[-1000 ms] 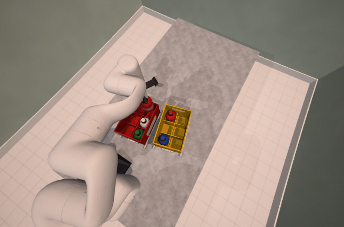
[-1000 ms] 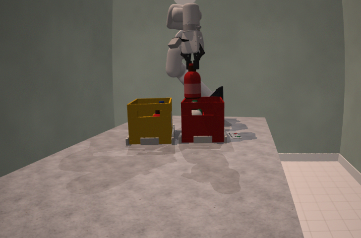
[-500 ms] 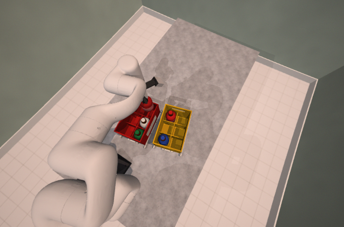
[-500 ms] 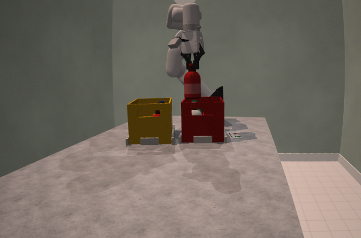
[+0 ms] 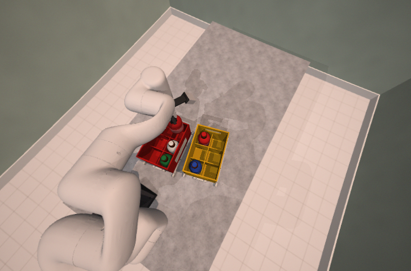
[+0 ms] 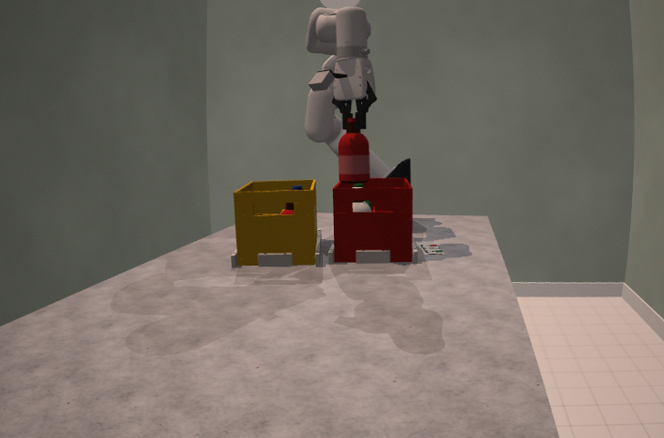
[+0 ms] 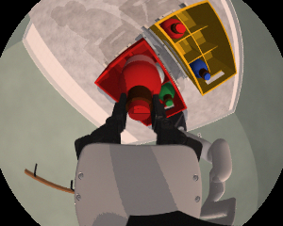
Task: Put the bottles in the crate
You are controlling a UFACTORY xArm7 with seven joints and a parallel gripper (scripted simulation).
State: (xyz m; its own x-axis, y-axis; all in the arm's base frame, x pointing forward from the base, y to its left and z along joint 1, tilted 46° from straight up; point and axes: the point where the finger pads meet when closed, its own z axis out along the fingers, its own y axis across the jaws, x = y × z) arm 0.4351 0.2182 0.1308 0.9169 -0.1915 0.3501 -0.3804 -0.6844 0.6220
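The white bottle lies 25 cm below my hand, 8 cm behind it and 2 cm to the right of it. Round my hand: green-labelled bottle: 25 cm below, 16 cm behind, 5 cm to the right; red crate: 25 cm below, 9 cm behind, 2 cm to the left; yellow crate: 25 cm below, 21 cm to the right, 1 cm ahead.
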